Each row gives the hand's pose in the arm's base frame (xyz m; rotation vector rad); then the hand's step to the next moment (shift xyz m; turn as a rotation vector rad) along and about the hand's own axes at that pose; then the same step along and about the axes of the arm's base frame.
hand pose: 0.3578 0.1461 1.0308 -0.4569 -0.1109 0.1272
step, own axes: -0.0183 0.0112 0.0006 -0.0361 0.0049 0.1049
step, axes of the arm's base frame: -0.0192 0.0075 -0.0059 -0.0502 0.0444 0.0885
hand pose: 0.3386 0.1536 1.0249 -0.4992 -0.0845 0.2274
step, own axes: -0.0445 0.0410 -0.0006 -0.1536 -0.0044 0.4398
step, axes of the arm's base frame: -0.0512 0.0242 -0.0214 -0.2079 0.1643 0.3832
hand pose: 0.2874 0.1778 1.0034 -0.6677 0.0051 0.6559
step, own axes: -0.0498 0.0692 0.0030 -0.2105 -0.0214 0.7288
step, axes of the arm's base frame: -0.0796 0.0147 -0.0269 -0.3014 0.2886 0.6339
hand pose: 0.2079 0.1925 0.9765 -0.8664 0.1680 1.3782
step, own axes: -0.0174 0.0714 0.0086 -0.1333 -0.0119 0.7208
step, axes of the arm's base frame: -0.0714 -0.0122 -0.0152 -0.2890 0.3435 0.5796
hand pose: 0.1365 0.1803 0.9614 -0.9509 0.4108 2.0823
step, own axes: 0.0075 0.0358 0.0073 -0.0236 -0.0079 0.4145
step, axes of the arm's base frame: -0.0343 -0.0146 -0.0019 -0.1868 0.2264 0.2938
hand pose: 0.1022 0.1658 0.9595 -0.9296 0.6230 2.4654
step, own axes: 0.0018 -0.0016 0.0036 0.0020 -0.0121 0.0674
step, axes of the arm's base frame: -0.0022 0.0037 0.0008 -0.0286 0.0469 0.0410
